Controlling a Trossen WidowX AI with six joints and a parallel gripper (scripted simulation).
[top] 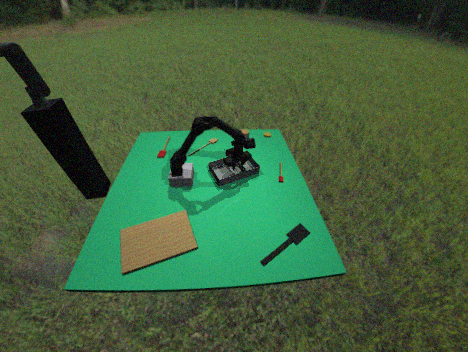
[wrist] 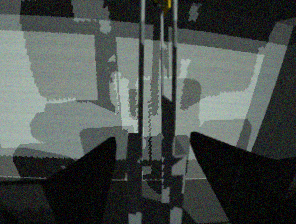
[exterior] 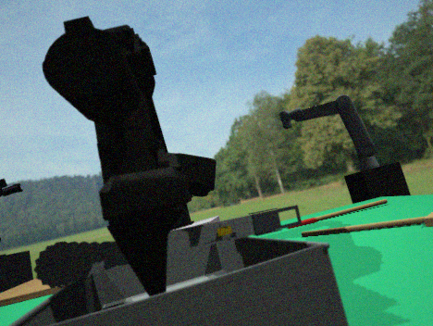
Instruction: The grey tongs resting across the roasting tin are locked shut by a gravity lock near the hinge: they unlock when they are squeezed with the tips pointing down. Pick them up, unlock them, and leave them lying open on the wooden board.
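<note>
Now: gripper tip 20 mm past the roasting tin and 10 mm to the right of it. From my gripper tip the other things lie so: red-tipped tool: 290 mm ahead, 90 mm to the right, 30 mm below; yellow lock piece: 80 mm to the left, 40 mm above, 30 mm behind; orange disc: 420 mm to the left, 380 mm ahead, 20 mm below.
</note>
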